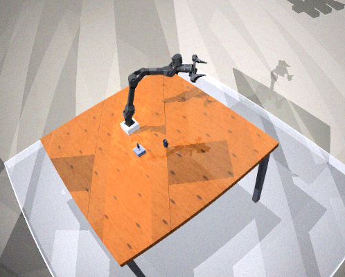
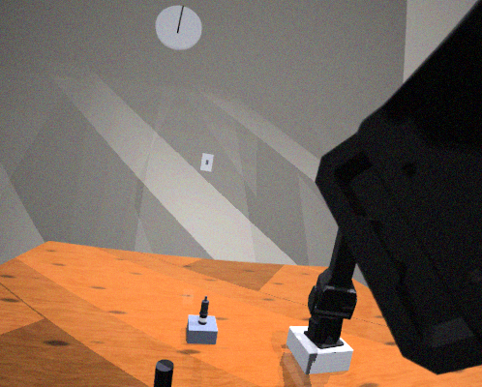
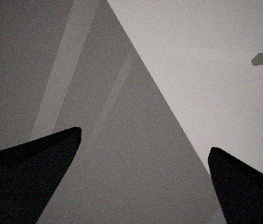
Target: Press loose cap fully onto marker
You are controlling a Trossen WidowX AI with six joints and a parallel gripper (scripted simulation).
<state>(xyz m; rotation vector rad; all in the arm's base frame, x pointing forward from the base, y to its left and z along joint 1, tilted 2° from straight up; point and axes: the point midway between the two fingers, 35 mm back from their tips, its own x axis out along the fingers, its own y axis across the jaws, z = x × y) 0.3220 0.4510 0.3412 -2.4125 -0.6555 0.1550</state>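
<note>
The marker cap is 420 mm to the right of my gripper tip, 370 mm below it and 20 mm behind it.
</note>
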